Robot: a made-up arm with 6 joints. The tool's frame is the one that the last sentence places. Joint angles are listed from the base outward.
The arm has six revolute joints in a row. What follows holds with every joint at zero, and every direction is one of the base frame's. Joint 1 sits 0.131 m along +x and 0.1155 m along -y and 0.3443 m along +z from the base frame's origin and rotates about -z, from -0.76 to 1.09 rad. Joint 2 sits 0.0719 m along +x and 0.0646 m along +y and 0.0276 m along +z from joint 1 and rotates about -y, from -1.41 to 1.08 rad. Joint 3 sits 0.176 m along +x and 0.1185 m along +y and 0.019 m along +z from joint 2 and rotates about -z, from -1.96 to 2.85 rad. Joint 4 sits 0.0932 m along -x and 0.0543 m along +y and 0.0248 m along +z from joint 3 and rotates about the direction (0.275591, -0.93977, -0.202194), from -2.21 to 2.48 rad. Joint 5 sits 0.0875 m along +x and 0.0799 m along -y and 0.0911 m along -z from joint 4 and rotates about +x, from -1.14 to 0.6 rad. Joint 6 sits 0.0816 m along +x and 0.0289 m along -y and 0.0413 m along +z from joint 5 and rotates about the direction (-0.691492, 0.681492, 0.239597), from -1.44 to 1.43 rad. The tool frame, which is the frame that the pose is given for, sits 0.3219 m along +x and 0.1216 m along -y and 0.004 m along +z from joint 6; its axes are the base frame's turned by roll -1.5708, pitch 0 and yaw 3.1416 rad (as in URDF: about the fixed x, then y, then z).
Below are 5 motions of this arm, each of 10 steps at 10 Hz.
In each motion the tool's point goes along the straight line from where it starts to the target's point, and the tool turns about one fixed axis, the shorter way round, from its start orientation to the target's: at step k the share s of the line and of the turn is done. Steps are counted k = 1, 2, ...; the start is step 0. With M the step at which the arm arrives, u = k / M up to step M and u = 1 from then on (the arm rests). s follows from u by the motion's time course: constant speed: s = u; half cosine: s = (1 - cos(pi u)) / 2; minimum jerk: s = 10 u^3 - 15 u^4 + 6 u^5.
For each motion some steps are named. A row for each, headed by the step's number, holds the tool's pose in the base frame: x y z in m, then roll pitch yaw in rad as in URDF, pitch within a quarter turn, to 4 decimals.
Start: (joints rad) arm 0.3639 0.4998 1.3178 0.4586 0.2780 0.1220
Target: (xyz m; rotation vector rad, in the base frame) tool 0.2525 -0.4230 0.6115 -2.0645 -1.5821 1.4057
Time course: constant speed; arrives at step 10
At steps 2, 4, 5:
2: 0.1393 -0.3773 0.5306 -2.4093 0.4436 1.2657
4: 0.1676 -0.3888 0.5508 -2.3814 0.4847 1.3421
5: 0.1817 -0.3945 0.5610 -2.3659 0.5045 1.3814

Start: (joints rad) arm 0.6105 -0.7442 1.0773 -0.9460 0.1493 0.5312
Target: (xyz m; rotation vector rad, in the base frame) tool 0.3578 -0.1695 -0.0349 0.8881 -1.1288 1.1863
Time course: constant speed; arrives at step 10
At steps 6, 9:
6: 0.2253 -0.1310 -0.0227 0.5200 -1.2540 0.5260
9: 0.3247 -0.1599 -0.0319 0.0406 -1.3304 1.2559

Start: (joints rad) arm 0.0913 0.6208 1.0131 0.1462 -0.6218 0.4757
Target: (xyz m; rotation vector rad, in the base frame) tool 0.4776 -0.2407 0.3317 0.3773 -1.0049 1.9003
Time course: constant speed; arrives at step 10
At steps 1, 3, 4, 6, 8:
1: 0.3629 -0.3578 0.5474 -1.1596 0.0120 1.9567
3: 0.3884 -0.3318 0.4994 -1.0361 -0.1219 2.0581
4: 0.4011 -0.3188 0.4755 -0.9787 -0.1932 2.1031
6: 0.4266 -0.2928 0.4275 -0.8707 -0.3426 2.1825
8: 0.4521 -0.2667 0.3796 -0.7688 -0.4991 2.2489

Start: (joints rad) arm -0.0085 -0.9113 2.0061 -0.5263 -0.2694 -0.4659
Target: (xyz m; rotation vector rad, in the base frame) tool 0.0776 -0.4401 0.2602 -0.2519 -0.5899 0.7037
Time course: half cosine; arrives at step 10
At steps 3, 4, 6, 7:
3: 0.0583 -0.2573 0.3685 -0.6290 0.0633 1.1341
4: 0.0617 -0.2894 0.3495 -0.6120 -0.0274 1.0881
6: 0.0692 -0.3605 0.3074 -0.5585 -0.2248 0.9785
7: 0.0726 -0.3926 0.2883 -0.5262 -0.3116 0.9237

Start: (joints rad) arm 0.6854 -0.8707 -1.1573 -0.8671 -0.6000 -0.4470
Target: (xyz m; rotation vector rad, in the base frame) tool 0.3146 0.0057 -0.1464 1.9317 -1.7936 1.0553
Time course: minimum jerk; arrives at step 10
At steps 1, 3, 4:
1: 0.5395 0.1451 -0.0476 -2.1450 -0.4756 -1.9534
3: 0.5044 0.1234 -0.0630 -2.2300 -0.5278 -1.9224
4: 0.4694 0.1017 -0.0784 -2.3195 -0.5775 -1.8852

